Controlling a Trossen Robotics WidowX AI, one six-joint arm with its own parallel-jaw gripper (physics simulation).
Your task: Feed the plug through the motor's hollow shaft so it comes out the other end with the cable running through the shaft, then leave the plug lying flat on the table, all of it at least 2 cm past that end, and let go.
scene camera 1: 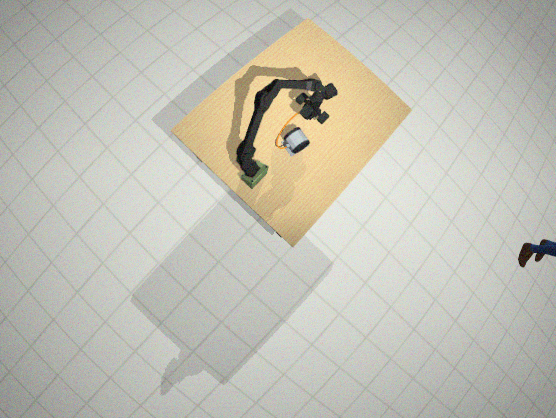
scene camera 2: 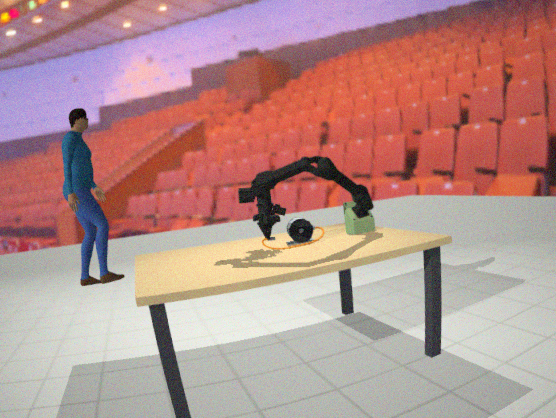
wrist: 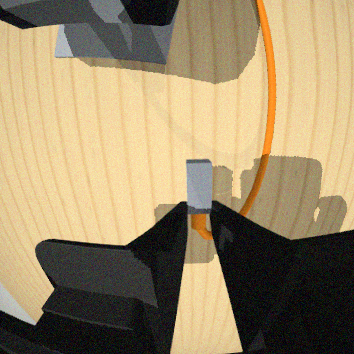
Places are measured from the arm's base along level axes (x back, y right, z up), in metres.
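Pixels of known places: gripper, fingertip midpoint: (scene camera 2: 267, 239) (wrist: 197, 207); arm's base, origin of the base link: (scene camera 1: 252, 171) (scene camera 2: 360, 211).
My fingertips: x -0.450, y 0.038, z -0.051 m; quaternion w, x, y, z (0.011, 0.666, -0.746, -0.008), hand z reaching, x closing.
Ahead of a thing's pixels: the offset from my fingertips to its top centre. "pt": to the spot under its first point. Level surfaces: height alone.
The small grey plug @(dx +0.015, dy -0.002, dz +0.008 m) (wrist: 199, 184) (scene camera 2: 272, 238) is held at its cable end between the fingertips of my gripper (wrist: 197, 207) (scene camera 2: 268, 237), just above the table. Its free end points up the wrist view, with the motor ahead and to the left. In scene camera 1 the arm hides the fingertips. The motor @(dx +0.171, dy +0.033, dz +0.060 m) (scene camera 1: 297, 140) (scene camera 2: 300, 230), a silver cylinder with black ends, lies on its side on a grey base @(pt dx +0.118, dy +0.043, dz -0.040 m) (wrist: 115, 46), apart from the plug. The orange cable @(pt dx +0.067, dy -0.069, dz -0.036 m) (wrist: 272, 90) (scene camera 2: 278, 248) curves from the plug around the motor. The shaft's opening cannot be made out.
The wooden table @(dz -0.042 m) (scene camera 1: 350, 135) (scene camera 2: 200, 270) carries the arm's green mount (scene camera 1: 255, 176) (scene camera 2: 360, 221), which stands beyond the motor from the gripper. A person (scene camera 2: 80, 165) stands on the floor away from the table.
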